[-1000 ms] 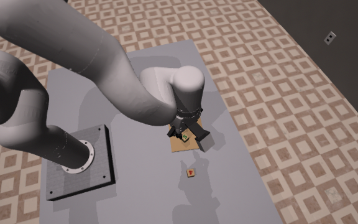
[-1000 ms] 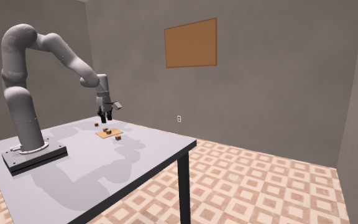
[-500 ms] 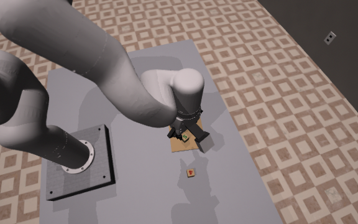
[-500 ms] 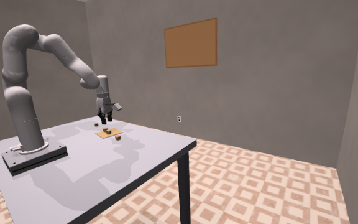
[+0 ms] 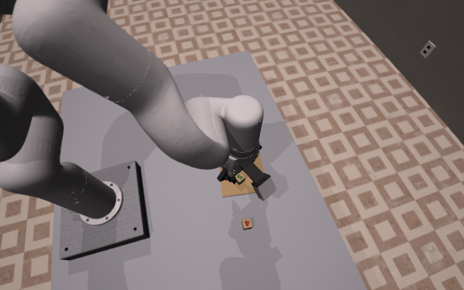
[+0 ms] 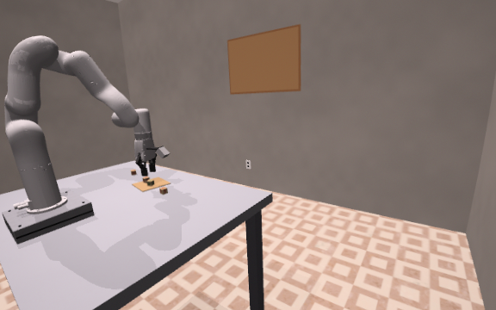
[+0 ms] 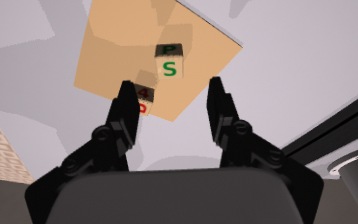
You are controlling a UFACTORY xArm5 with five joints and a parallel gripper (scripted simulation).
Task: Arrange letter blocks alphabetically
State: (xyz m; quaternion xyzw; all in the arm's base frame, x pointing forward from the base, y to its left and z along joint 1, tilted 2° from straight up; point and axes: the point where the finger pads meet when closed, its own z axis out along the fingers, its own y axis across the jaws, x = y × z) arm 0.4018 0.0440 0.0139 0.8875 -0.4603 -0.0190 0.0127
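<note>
Now: hand 80 mm above the tan mat, 30 mm to the right of it and 10 mm short of it. Also, from my hand: wooden letter block 60 mm to the left, 60 mm below.
</note>
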